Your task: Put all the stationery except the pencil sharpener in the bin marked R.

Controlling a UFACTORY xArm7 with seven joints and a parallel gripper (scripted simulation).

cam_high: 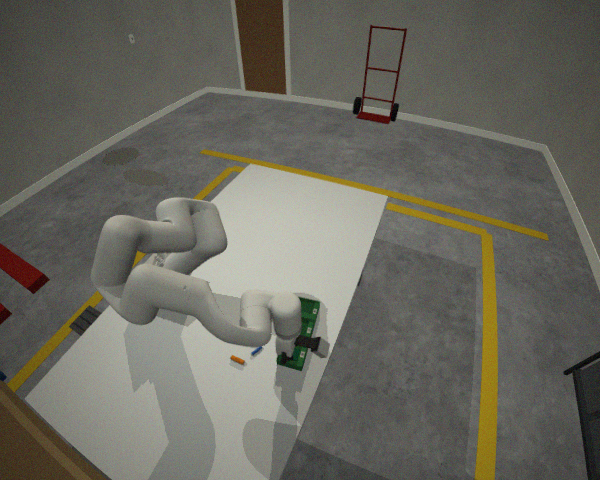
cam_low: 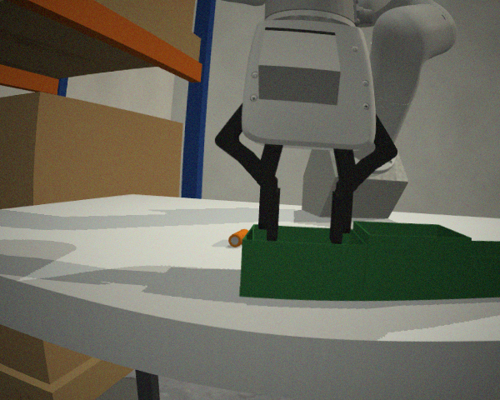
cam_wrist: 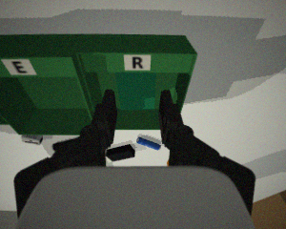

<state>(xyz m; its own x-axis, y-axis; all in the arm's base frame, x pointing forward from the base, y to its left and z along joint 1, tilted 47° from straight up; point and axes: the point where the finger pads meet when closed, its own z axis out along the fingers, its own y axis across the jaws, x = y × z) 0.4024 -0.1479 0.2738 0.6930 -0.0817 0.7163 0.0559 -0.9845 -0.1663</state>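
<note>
My hand is 4 cm above the small green block. From my hand the other things lie so: black cylinder 12 cm behind, 11 cm to the left, 4 cm below; then blue cylinder 11 cm behind, 5 cm below, 3 cm to the right; then black block 15 cm behind, 5 cm below, 3 cm to the left.
</note>
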